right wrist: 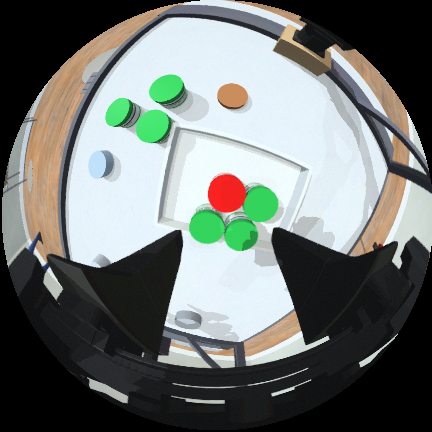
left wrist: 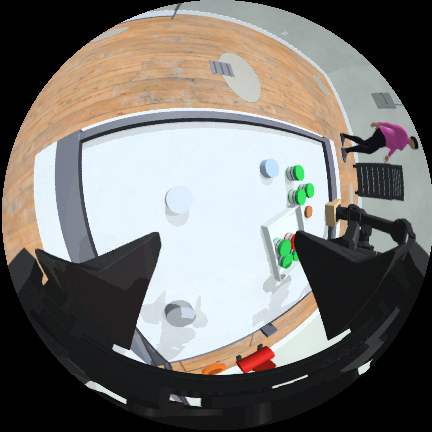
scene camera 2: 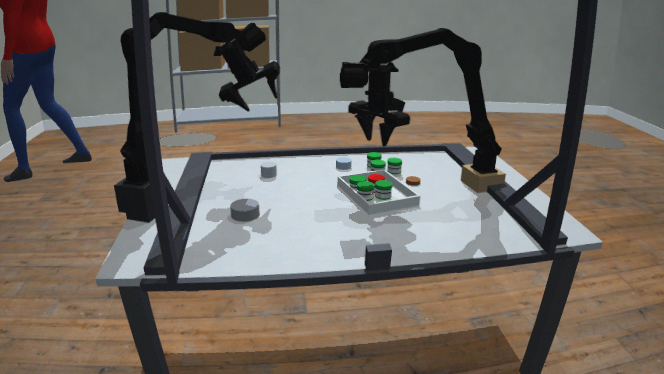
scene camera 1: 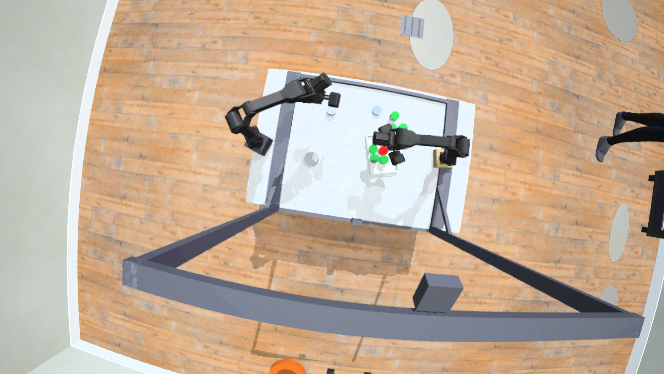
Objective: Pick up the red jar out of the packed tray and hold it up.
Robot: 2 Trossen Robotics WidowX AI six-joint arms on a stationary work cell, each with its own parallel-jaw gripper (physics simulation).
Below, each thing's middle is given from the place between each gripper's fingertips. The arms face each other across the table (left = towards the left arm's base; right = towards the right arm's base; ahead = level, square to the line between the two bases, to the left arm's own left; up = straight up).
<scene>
The red jar [right wrist: 226,193] is 12 cm below my right hand. The rest, counted from my right hand: white tray [right wrist: 197,158] (16 cm below, 2 cm behind).
Now: left hand 30 cm to the left of the red jar, 20 cm above it and 18 cm past it. Round my left hand: white tray 30 cm to the right, 24 cm below, 19 cm behind.
</scene>
